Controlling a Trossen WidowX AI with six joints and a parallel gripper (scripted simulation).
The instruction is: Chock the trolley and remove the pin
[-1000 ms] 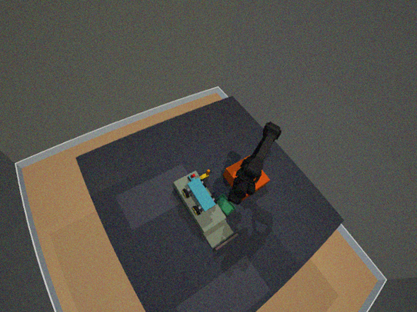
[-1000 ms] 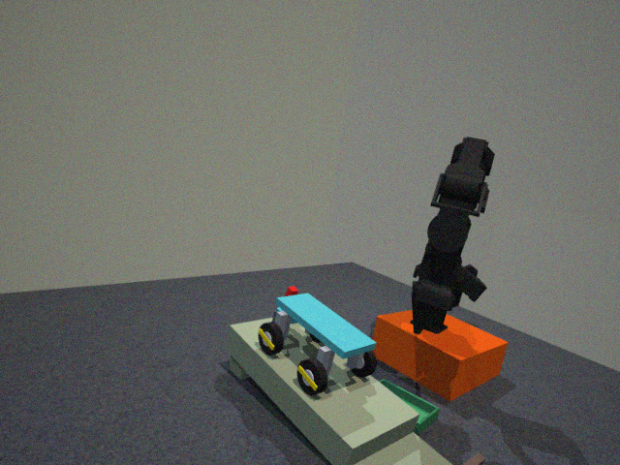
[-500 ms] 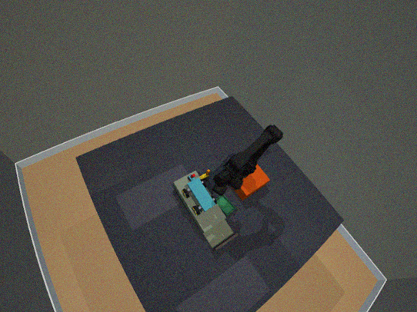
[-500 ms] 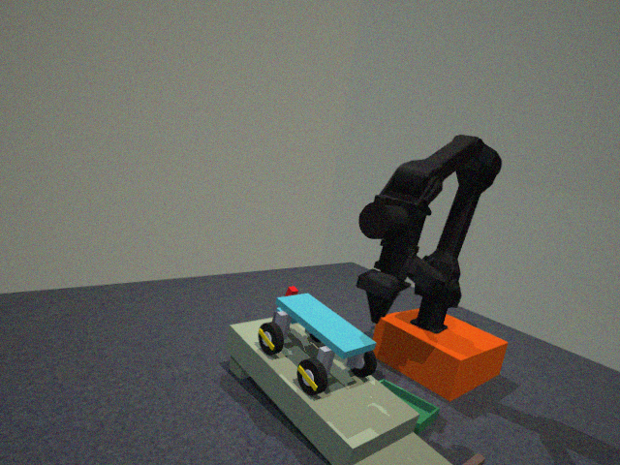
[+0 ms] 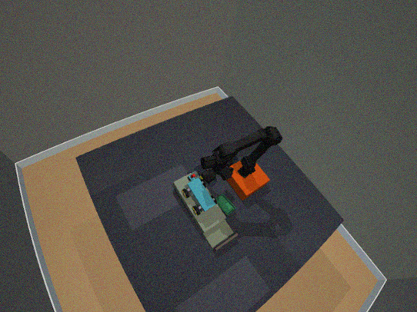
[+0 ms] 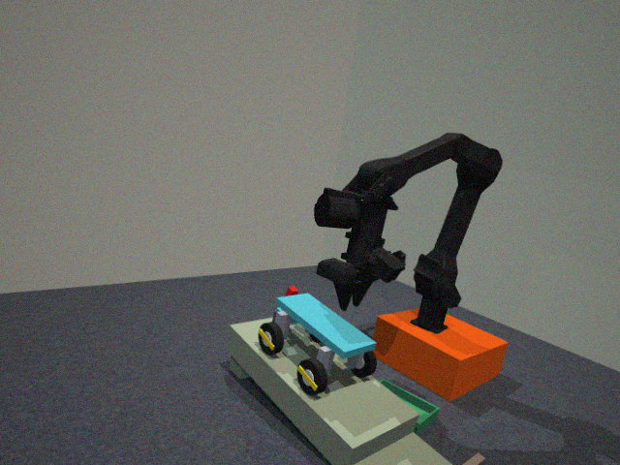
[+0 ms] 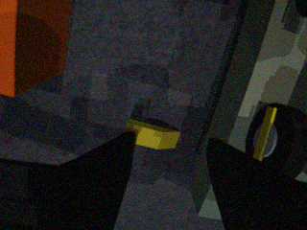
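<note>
Now: gripper tip 10 mm past the yellow chock, 70 mm to the left of it and 110 mm above it. Round my gripper tip: red-headed stop pin: 100 mm ahead, 80 mm to the right; then trolley: 140 mm ahead, 30 mm to the left, 20 mm below; then green tray: 30 mm ahead, 150 mm to the left, 140 mm below.
</note>
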